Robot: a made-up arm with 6 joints. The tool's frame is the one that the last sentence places.
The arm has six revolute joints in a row. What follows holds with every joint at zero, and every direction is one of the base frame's.
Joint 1 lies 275 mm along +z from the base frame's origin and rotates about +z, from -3.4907 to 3.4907 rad.
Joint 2 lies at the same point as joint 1 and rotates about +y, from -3.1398 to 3.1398 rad.
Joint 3 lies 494 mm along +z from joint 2 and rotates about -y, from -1.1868 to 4.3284 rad.
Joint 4 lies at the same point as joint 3 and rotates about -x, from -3.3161 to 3.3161 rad.
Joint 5 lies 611 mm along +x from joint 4 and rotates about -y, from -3.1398 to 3.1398 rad.
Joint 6 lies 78 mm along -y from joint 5 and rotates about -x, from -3.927 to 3.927 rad.
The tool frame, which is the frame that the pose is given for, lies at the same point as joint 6; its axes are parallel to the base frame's.
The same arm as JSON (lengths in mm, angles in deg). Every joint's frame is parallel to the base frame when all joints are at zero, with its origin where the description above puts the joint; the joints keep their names.
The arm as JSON. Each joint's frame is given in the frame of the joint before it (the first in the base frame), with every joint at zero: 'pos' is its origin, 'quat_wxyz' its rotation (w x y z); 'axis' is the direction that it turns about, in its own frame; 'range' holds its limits. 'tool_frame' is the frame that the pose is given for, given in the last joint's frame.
{"length_unit": "mm", "angle_unit": "deg", "joints": [{"joint": "joint 1", "pos": [0.0, 0.0, 275.0], "quat_wxyz": [1.0, 0.0, 0.0, 0.0], "axis": [0.0, 0.0, 1.0], "range": [-200.0, 200.0]}, {"joint": "joint 2", "pos": [0.0, 0.0, 0.0], "quat_wxyz": [1.0, 0.0, 0.0, 0.0], "axis": [0.0, 1.0, 0.0], "range": [-179.9, 179.9]}, {"joint": "joint 3", "pos": [0.0, 0.0, 494.0], "quat_wxyz": [1.0, 0.0, 0.0, 0.0], "axis": [0.0, -1.0, 0.0], "range": [-68.0, 248.0]}, {"joint": "joint 4", "pos": [0.0, 0.0, 0.0], "quat_wxyz": [1.0, 0.0, 0.0, 0.0], "axis": [-1.0, 0.0, 0.0], "range": [-190.0, 190.0]}, {"joint": "joint 5", "pos": [611.0, 0.0, 0.0], "quat_wxyz": [1.0, 0.0, 0.0, 0.0], "axis": [0.0, -1.0, 0.0], "range": [-179.9, 179.9]}, {"joint": "joint 6", "pos": [0.0, -78.0, 0.0], "quat_wxyz": [1.0, 0.0, 0.0, 0.0], "axis": [-1.0, 0.0, 0.0], "range": [-225.0, 225.0]}], "tool_frame": {"pos": [0.0, 0.0, 0.0], "quat_wxyz": [1.0, 0.0, 0.0, 0.0]}}
